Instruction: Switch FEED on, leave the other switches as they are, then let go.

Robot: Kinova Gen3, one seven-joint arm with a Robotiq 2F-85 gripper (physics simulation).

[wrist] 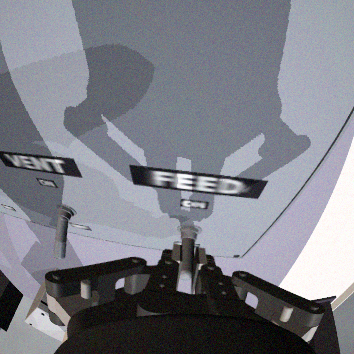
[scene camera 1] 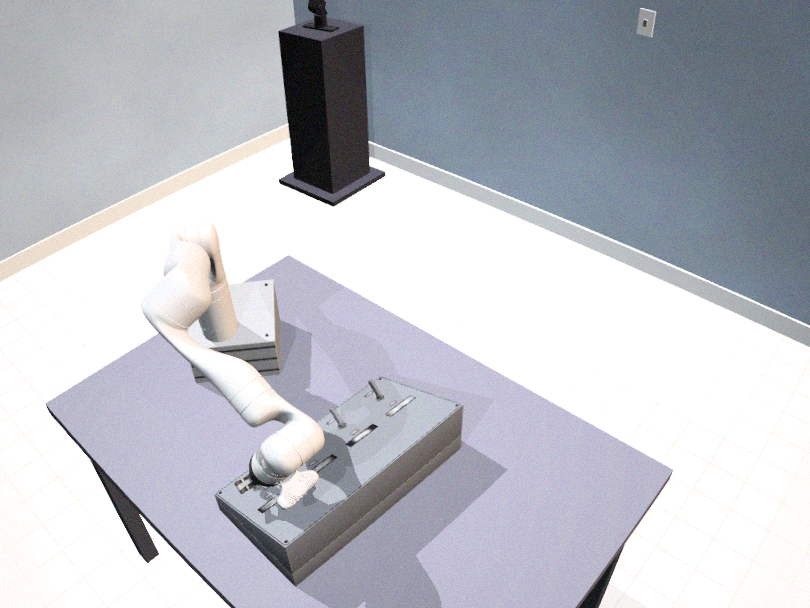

Labels:
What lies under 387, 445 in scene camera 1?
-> A grey switch box.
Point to a grey switch box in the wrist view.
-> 139, 129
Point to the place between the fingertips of the gripper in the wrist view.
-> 186, 257

